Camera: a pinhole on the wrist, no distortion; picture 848 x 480 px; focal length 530.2 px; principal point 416.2 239.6 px. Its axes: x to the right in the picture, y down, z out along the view. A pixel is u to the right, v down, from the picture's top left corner.
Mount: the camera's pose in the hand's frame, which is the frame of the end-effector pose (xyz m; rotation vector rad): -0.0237 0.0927 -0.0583 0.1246 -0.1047 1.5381
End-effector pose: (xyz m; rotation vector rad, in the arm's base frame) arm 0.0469 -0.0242 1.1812 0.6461 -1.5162 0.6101
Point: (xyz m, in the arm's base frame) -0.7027 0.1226 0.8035
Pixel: outside the picture
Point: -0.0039 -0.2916 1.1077
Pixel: 86 300
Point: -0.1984 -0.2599 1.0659
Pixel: 385 344
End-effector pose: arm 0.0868 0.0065 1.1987 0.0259 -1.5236 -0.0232
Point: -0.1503 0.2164 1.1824
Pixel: 723 275
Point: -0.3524 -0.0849 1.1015
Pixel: 297 336
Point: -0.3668 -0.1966 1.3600
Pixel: 220 78
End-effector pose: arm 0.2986 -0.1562 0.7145 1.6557 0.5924 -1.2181
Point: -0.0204 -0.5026 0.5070
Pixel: 219 103
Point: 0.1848 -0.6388 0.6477
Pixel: 488 136
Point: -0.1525 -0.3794 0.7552
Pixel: 118 398
